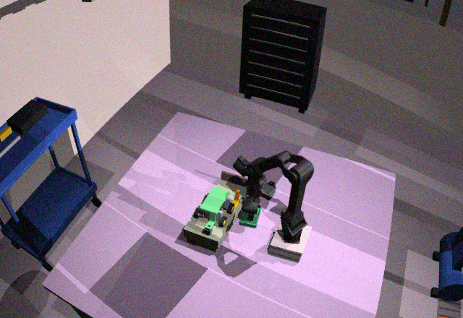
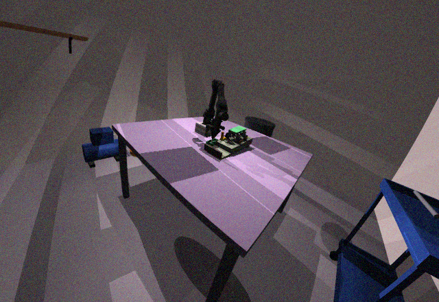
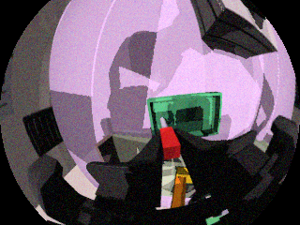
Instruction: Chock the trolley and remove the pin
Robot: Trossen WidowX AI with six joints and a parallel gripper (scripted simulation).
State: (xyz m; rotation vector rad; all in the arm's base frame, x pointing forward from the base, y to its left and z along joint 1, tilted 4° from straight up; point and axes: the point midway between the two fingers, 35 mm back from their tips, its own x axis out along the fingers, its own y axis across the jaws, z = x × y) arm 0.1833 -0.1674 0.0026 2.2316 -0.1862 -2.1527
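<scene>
Right now my gripper tip is right at the red-headed stop pin. The rest, counted from my gripper tip: yellow chock 70 mm ahead, 30 mm to the left, 30 mm above; grey ramp block 140 mm ahead, 100 mm to the left, 10 mm below; green tray 60 mm below, 30 mm to the left.
</scene>
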